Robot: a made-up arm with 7 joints.
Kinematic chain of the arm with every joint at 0, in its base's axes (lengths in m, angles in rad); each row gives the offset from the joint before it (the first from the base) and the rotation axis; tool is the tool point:
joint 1: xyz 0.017 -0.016 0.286 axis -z
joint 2: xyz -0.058 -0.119 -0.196 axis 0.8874 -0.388 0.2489
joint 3: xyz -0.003 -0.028 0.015 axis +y
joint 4: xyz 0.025 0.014 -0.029 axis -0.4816 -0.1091 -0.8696
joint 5: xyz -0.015 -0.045 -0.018 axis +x
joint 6: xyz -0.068 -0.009 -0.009 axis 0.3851 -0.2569 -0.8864
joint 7: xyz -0.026 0 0.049 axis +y
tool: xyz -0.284 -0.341 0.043
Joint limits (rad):
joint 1: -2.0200..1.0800
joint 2: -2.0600..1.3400
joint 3: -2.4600..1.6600
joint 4: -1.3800..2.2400
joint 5: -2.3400..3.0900
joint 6: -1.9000..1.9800
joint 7: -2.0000..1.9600
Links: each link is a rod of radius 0.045 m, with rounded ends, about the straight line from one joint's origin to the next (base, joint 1, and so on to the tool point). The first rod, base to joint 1, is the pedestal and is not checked.
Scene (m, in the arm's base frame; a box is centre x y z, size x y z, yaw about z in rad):
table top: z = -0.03
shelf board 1: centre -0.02 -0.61 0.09 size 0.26 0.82 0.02 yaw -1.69
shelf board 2: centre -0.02 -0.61 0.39 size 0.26 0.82 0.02 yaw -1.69
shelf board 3: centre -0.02 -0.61 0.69 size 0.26 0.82 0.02 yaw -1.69
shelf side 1: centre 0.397 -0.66 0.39 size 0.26 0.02 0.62 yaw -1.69
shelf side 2: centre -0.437 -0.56 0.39 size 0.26 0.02 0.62 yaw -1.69
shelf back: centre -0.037 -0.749 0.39 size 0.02 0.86 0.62 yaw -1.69
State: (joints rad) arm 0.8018 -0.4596 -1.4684 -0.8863 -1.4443 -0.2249 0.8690
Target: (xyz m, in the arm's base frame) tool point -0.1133 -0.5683 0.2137
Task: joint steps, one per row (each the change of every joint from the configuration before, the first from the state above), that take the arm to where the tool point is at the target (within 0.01 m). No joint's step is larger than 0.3 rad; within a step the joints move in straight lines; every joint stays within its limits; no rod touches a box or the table.
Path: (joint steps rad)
1: -0.2799 0.1046 0.1921 0.1750 0.0999 -0.2052 -0.0346
2: -0.2799 0.1046 0.1921 0.1751 0.0998 -0.2053 -0.0346
3: -0.2799 0.1046 0.1920 0.1750 0.0999 -0.2052 -0.0346
4: -0.1452 -0.0597 -0.1490 -0.2323 -0.0653 0.1754 0.0068
5: -0.1453 -0.0596 -0.1490 -0.2322 -0.0653 0.1755 0.0067
6: -0.1453 -0.0596 -0.1490 -0.2322 -0.0652 0.1754 0.0068
7: -0.1452 -0.0597 -0.1490 -0.2323 -0.0653 0.1755 0.0067

